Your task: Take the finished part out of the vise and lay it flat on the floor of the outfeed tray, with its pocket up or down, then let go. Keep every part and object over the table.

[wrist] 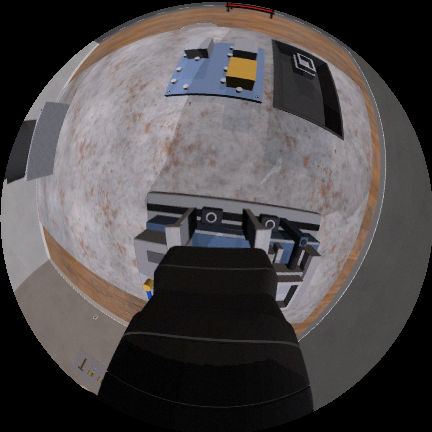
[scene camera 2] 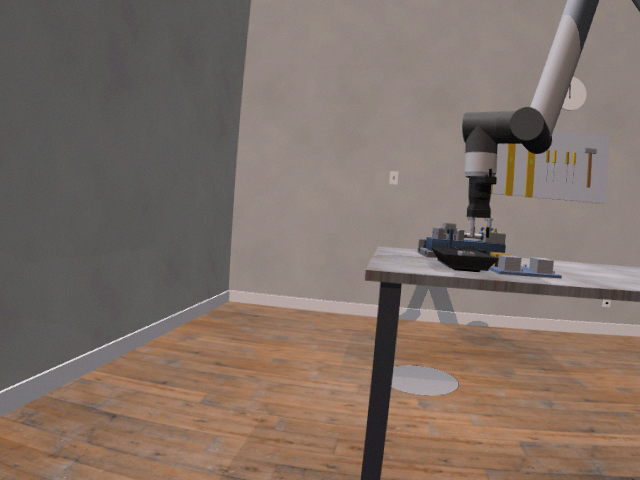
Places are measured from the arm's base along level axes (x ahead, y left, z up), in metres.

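Pixels of known places: gripper, fingertip midpoint: [wrist: 218, 217] [scene camera 2: 480, 237].
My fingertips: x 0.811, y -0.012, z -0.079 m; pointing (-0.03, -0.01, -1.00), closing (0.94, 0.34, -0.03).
Note:
Ahead of a thing's pixels: the offset from my fingertips to its middle. "spot": to the spot under its first point.
The blue and grey vise {0.048 m ahead, 0.075 m right, 0.028 m down} [scene camera 2: 437, 243] [wrist: 235, 201] stands on the table at the back in the scene view. My gripper [scene camera 2: 480, 233] [wrist: 218, 217] is open and points down over the vise, its two fingertips apart at the height of the vise's upper parts. In the wrist view the black gripper body hides much of the vise. The finished part in the vise cannot be made out for certain. The black outfeed tray [scene camera 2: 448, 258] [wrist: 295, 95] stands in front of the vise in the scene view. A grey piece with a square outline {0.048 m ahead, 0.352 m left, 0.048 m down} [wrist: 304, 71] lies in it.
A blue pegged plate {0.104 m back, 0.268 m left, 0.074 m down} [scene camera 2: 524, 271] [wrist: 200, 80] beside the tray carries two grey blocks {0.157 m back, 0.303 m left, 0.052 m down} [scene camera 2: 541, 265] [wrist: 199, 51] and a yellow block {0.051 m back, 0.233 m left, 0.052 m down} [wrist: 242, 70]. A dark blue upright {spot: 0.092 m ahead, 0.011 m left, 0.012 m up} [wrist: 295, 240] rises at the vise's right in the wrist view. A grey panel [wrist: 47, 140] stands at the far left.

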